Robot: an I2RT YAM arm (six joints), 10 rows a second.
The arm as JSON. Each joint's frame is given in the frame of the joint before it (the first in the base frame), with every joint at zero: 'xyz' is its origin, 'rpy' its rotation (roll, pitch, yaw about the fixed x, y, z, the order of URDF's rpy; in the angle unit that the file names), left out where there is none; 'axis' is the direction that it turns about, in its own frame. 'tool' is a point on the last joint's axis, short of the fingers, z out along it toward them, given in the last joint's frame.
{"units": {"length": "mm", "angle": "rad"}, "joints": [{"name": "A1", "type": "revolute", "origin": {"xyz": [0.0, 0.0, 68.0]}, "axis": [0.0, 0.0, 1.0]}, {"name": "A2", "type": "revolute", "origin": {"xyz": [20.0, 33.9, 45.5]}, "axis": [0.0, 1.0, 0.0]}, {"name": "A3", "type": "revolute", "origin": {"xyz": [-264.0, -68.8, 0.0]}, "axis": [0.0, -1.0, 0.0]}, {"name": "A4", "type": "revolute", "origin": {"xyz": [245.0, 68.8, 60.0]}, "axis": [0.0, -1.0, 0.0]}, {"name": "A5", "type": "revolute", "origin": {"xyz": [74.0, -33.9, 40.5]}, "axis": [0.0, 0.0, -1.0]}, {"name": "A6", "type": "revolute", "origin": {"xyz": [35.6, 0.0, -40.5]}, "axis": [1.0, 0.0, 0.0]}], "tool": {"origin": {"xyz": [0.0, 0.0, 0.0], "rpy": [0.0, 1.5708, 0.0]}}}
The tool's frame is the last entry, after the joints.
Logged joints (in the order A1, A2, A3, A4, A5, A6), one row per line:
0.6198 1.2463 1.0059 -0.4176 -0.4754 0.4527
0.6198 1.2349 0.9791 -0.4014 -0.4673 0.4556
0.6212 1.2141 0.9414 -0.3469 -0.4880 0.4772
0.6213 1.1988 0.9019 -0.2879 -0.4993 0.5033
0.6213 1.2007 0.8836 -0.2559 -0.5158 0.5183
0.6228 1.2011 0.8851 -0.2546 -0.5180 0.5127
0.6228 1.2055 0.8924 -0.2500 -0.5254 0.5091
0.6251 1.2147 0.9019 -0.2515 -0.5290 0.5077
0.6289 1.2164 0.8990 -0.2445 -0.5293 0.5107
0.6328 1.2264 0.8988 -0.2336 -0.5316 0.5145
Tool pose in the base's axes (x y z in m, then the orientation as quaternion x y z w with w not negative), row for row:
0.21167 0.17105 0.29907 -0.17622 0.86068 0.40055 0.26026
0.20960 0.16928 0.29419 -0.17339 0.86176 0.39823 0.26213
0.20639 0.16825 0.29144 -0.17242 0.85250 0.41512 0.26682
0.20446 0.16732 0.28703 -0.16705 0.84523 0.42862 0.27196
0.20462 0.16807 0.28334 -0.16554 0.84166 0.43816 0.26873
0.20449 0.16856 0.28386 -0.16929 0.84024 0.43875 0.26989
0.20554 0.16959 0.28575 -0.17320 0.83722 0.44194 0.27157
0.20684 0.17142 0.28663 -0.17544 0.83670 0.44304 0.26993
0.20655 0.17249 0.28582 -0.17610 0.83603 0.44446 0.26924
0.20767 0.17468 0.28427 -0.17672 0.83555 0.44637 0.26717
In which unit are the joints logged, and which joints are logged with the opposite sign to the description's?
The joints are logged in radians. Opposite sign: none.
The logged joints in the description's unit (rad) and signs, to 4 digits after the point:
0.6198 1.2463 1.0059 -0.4176 -0.4754 0.4527
0.6198 1.2349 0.9791 -0.4014 -0.4673 0.4556
0.6212 1.2141 0.9414 -0.3469 -0.4880 0.4772
0.6213 1.1988 0.9019 -0.2879 -0.4993 0.5033
0.6213 1.2007 0.8836 -0.2559 -0.5158 0.5183
0.6228 1.2011 0.8851 -0.2546 -0.5180 0.5127
0.6228 1.2055 0.8924 -0.2500 -0.5254 0.5091
0.6251 1.2147 0.9019 -0.2515 -0.5290 0.5077
0.6289 1.2164 0.8990 -0.2445 -0.5293 0.5107
0.6328 1.2264 0.8988 -0.2336 -0.5316 0.5145

